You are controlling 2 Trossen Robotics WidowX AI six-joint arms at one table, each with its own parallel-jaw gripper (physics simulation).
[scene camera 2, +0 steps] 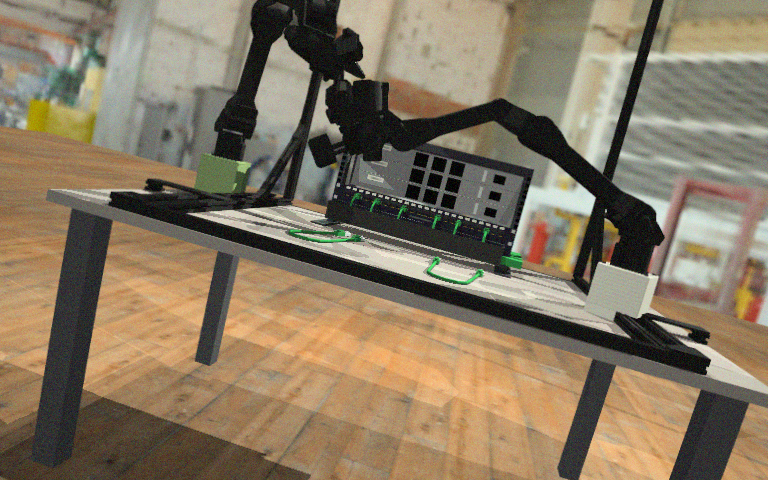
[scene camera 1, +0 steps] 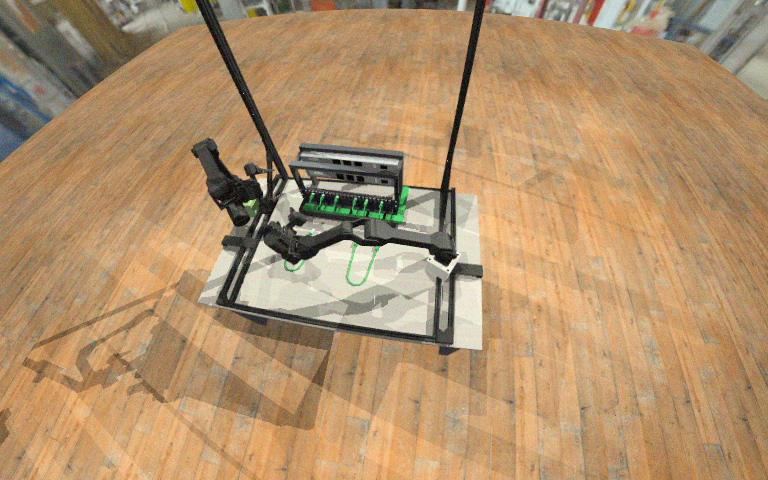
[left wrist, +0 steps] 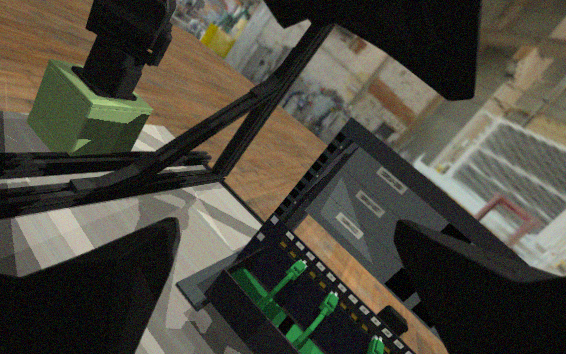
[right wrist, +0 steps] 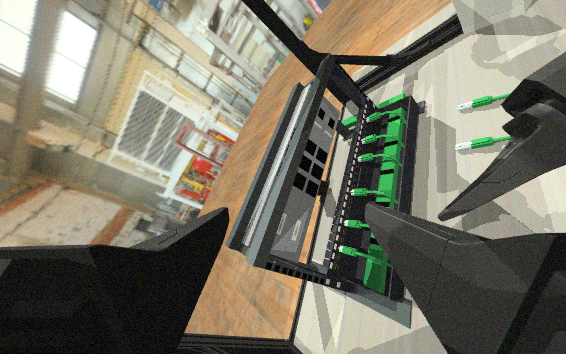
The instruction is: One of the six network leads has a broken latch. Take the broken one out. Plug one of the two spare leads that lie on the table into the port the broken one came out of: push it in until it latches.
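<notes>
Six green leads sit in the port row, among them leads near the middle and left; which latch is broken cannot be told. One spare lead lies looped at the left on the table. The other spare lead lies in a U in front of the rack. My left gripper is open and empty, raised in front of the rack's left end. Its fingertips are hard to make out in the scene views. My right gripper is open and empty, high at the left.
The rack stands at the back of the table, with a dark trough wall below its ports. A green block sits at its right end. My left forearm crosses in front of the rack. Black posts rise at the table's back corners.
</notes>
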